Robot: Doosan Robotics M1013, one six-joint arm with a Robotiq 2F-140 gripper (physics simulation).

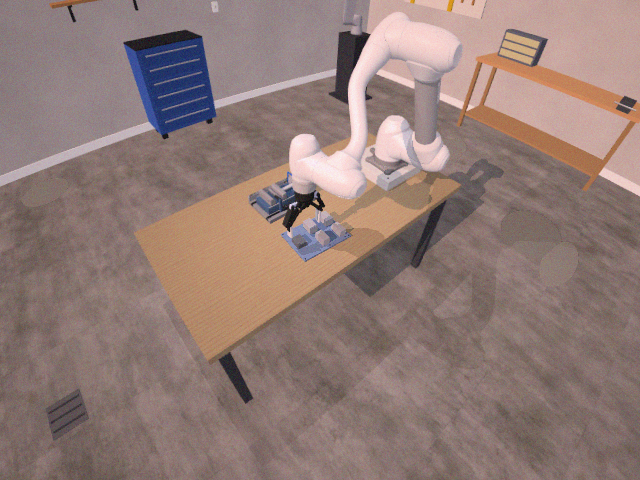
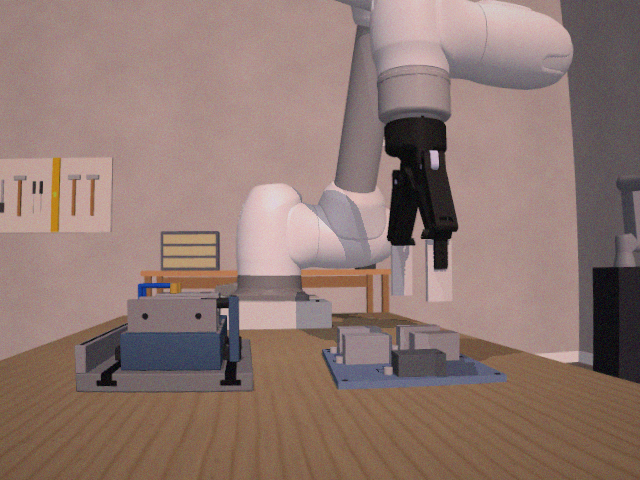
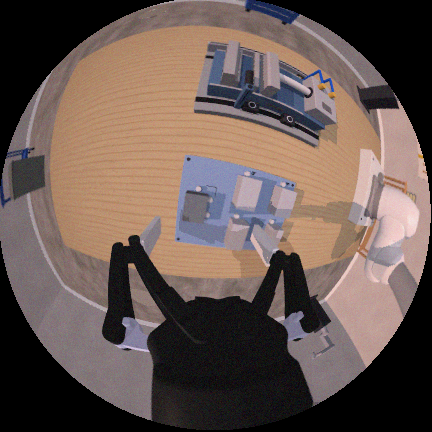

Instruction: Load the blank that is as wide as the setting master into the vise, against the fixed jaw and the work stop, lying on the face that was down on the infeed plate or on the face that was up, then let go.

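Seen in the pictures: gripper, fingertip midpoint: [image 1: 304, 228] [image 2: 418, 298] [image 3: 207, 228]; arm's base at its link origin: [image 1: 386, 162] [image 2: 269, 298] [image 3: 372, 198].
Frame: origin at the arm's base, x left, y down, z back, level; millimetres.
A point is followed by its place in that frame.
My gripper [image 1: 304, 223] {x 179, y -34, z -708 mm} [image 2: 420, 296] {x 179, y -34, z -708 mm} [image 3: 207, 228] {x 179, y -34, z -708 mm} is open and empty, pointing down above the infeed plate [image 1: 308, 254] {x 247, y 52, z -737 mm} [image 2: 356, 383] {x 95, y 54, z -766 mm} [image 3: 195, 170] {x 104, y 52, z -740 mm}. A dark grey block [image 1: 299, 241] {x 182, y 27, z -737 mm} [image 2: 418, 363] {x 167, y 37, z -753 mm} [image 3: 196, 206] {x 168, y 27, z -728 mm}, seemingly the setting master, lies at one end of the plate. Several light grey blanks stand on the rest of it, among them one blank [image 1: 310, 225] {x 141, y 16, z -647 mm} [image 3: 247, 192] {x 125, y 16, z -642 mm}, a second blank [image 1: 338, 229] {x 233, y 17, z -561 mm} and a third blank [image 3: 283, 200] {x 126, y 16, z -560 mm}. Their widths are hard to compare. The vise [image 2: 173, 351] {x -102, y 19, z -750 mm} [image 3: 215, 90] {x -52, y 18, z -732 mm} has a fixed jaw [image 2: 173, 315] {x -105, y -19, z -730 mm} [image 3: 231, 62] {x -84, y -36, z -718 mm}, a moving jaw [image 3: 270, 75] {x -84, y -36, z -655 mm} and a blue work stop [image 2: 234, 330] {x -39, y 2, z -692 mm} [image 3: 244, 97] {x -34, y -9, z -685 mm}. A thin grey bar shows between the jaws.
The wooden table [image 1: 217, 268] {x 78, y 60, z -1082 mm} [image 2: 289, 434] {x 18, y 60, z -927 mm} [image 3: 115, 130] {x 25, y 60, z -941 mm} carries plate, vise and robot base [image 1: 392, 175] {x 105, y 2, z -65 mm} [image 2: 273, 314] {x 9, y 28, z -136 mm}. The vise stands beside the plate, with a table strip between them. Its cylinder housing [image 3: 320, 102] {x -92, y -36, z -543 mm} has blue hoses. A blue drawer cabinet [image 1: 175, 82] stands on the floor beyond.
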